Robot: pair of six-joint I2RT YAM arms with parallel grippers.
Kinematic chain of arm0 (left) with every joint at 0, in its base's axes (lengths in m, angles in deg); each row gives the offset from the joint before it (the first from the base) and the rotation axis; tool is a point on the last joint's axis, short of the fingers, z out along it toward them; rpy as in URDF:
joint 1: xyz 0 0 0.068 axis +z
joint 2: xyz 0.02 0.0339 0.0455 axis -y
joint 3: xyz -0.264 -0.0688 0 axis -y
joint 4: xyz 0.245 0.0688 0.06 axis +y
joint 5: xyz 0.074 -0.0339 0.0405 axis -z
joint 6: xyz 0.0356 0 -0.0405 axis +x
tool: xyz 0 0 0 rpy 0 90 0
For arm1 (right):
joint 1: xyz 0 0 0.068 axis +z
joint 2: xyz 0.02 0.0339 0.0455 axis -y
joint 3: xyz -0.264 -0.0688 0 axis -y
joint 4: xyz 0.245 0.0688 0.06 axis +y
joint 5: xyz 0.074 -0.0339 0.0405 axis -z
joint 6: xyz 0.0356 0 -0.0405 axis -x
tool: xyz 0 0 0 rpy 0 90 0
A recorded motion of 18 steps. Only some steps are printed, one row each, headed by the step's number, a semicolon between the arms.
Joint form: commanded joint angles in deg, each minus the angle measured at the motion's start. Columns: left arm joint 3, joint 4, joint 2, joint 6, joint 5, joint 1; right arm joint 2, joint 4, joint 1, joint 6, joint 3, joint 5.
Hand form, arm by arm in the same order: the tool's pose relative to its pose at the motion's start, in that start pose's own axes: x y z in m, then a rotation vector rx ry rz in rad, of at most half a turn. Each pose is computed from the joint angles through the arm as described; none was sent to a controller.
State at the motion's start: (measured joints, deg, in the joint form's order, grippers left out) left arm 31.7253 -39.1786 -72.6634 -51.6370 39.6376 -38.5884; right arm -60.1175 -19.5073 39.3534 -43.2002 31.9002 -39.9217
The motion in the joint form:
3: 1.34 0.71 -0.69 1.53 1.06 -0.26; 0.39 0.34 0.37 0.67 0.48 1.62
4: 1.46 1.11 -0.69 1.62 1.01 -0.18; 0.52 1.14 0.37 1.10 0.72 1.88
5: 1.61 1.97 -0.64 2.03 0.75 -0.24; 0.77 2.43 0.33 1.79 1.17 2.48
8: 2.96 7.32 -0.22 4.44 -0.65 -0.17; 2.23 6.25 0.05 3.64 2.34 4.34
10: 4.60 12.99 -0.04 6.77 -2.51 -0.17; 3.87 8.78 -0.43 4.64 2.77 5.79
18: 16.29 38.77 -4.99 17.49 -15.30 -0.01; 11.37 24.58 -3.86 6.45 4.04 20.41
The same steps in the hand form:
3: -0.0030 -0.0021 0.0039 0.0138 0.0184 0.0261; -0.0020 0.0031 0.0000 0.0116 -0.0197 -0.0183
4: -0.0033 -0.0018 0.0039 0.0095 0.0190 0.0245; -0.0023 0.0035 -0.0002 0.0189 -0.0185 -0.0211
5: -0.0031 -0.0015 0.0042 0.0005 0.0219 0.0243; -0.0033 0.0043 -0.0008 0.0327 -0.0200 -0.0266
8: -0.0046 -0.0005 0.0047 -0.0525 0.0340 0.0270; -0.0064 0.0085 -0.0052 0.0716 -0.0320 -0.0457
10: -0.0064 0.0006 0.0058 -0.1133 0.0465 0.0269; -0.0080 0.0116 -0.0107 0.1010 -0.0490 -0.0574
18: -0.0234 0.0131 0.0194 -0.4681 0.1204 0.0446; -0.0079 0.0121 -0.0422 0.4075 -0.1692 -0.0173

